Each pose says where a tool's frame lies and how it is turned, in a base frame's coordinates. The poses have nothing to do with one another.
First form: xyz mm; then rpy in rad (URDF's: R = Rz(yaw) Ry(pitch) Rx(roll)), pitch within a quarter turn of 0, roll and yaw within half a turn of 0.
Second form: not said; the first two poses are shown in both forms.
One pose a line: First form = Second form
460 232 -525 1.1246 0.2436 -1.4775 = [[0.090 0.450 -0.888 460], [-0.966 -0.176 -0.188 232], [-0.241 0.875 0.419 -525], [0 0 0 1]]
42 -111 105 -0.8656 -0.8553 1.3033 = [[0.173 -0.473 -0.864 42], [0.633 0.726 -0.271 -111], [0.755 -0.500 0.425 105], [0 0 0 1]]
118 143 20 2.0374 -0.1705 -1.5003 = [[0.069 -0.459 -0.886 118], [-0.983 0.119 -0.139 143], [0.170 0.880 -0.443 20], [0 0 0 1]]
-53 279 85 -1.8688 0.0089 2.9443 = [[-0.981 0.066 -0.185 -53], [0.196 0.286 -0.938 279], [-0.009 -0.956 -0.294 85], [0 0 0 1]]
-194 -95 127 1.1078 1.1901 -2.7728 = [[-0.347 -0.614 -0.709 -194], [-0.134 -0.716 0.685 -95], [-0.928 0.332 0.166 127], [0 0 0 1]]
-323 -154 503 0.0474 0.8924 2.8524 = [[-0.601 -0.320 -0.732 -323], [0.179 -0.947 0.267 -154], [-0.779 0.030 0.627 503], [0 0 0 1]]
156 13 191 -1.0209 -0.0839 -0.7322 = [[0.741 0.402 0.537 156], [-0.666 0.341 0.663 13], [0.084 -0.850 0.521 191], [0 0 0 1]]
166 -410 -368 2.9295 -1.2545 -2.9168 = [[-0.303 -0.023 -0.953 166], [-0.069 0.998 -0.002 -410], [0.950 0.065 -0.304 -368], [0 0 0 1]]
